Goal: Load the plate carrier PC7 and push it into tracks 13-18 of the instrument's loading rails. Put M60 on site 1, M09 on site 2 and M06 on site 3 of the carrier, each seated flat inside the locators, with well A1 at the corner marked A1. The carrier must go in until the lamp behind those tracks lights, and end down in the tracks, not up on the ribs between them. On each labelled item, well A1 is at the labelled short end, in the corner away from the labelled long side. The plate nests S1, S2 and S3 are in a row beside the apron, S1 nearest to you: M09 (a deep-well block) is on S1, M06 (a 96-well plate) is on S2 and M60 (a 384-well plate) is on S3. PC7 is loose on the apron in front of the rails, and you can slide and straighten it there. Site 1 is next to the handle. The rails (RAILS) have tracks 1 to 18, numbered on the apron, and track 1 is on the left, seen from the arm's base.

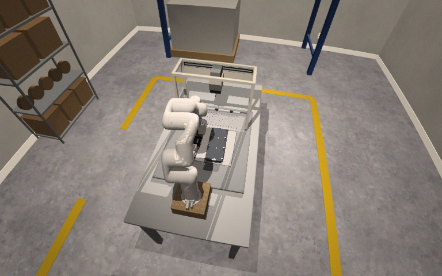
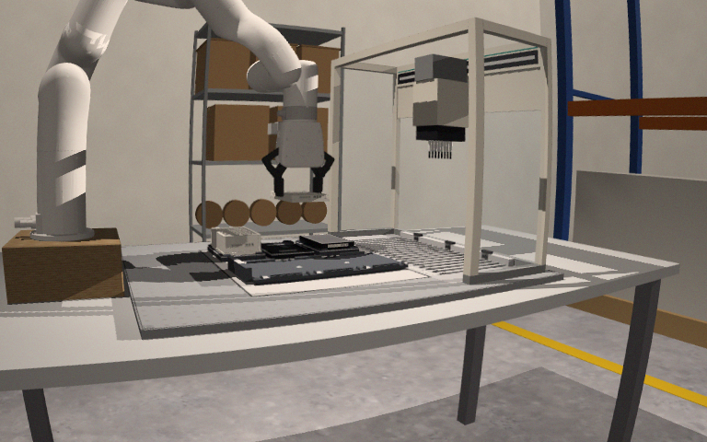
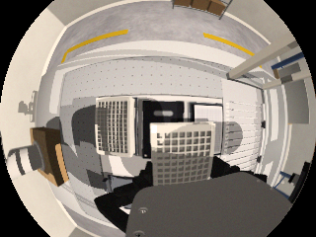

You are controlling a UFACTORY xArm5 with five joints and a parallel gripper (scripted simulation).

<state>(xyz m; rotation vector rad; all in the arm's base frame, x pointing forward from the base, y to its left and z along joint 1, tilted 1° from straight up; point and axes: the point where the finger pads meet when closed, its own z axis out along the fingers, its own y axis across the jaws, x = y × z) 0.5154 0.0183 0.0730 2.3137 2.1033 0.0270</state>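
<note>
The carrier PC7 is 4 cm behind my hand, 15 cm to the right of it and 13 cm below it. From my hand the other things lie so: plate nest S2 (2 cm behind, 4 cm to the left, 14 cm below); then dark nest S1 (12 cm behind, 7 cm to the left, 14 cm below); then 96-well plate M06 (1 cm below).
</note>
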